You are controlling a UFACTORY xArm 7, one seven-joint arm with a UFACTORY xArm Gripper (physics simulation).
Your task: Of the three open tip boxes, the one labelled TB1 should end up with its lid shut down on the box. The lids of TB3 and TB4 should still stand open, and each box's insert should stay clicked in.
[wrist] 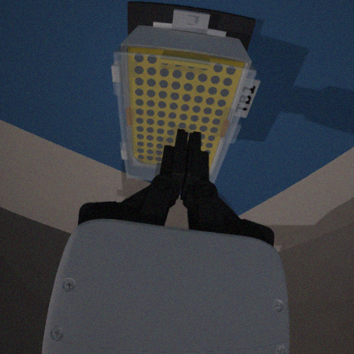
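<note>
The tip box labelled TB1 (187,42) is in the upper middle of the wrist view, with its label (247,98) at the right side. Its yellow insert (145,107) with rows of round holes sits inside the box. The clear lid (121,107) lies over the insert, which shows through it; whether the lid is fully down cannot be told. My gripper (185,144) is shut and empty, its fingertips over the near half of the lid; contact is unclear. TB3 and TB4 do not show in this view.
A blue mat (60,85) lies around the box, with a pale surface (45,175) beyond its near edges. A dark piece (240,27) shows behind the box's far end, near a light latch-like part (191,20). Shadows fall on the mat to the right.
</note>
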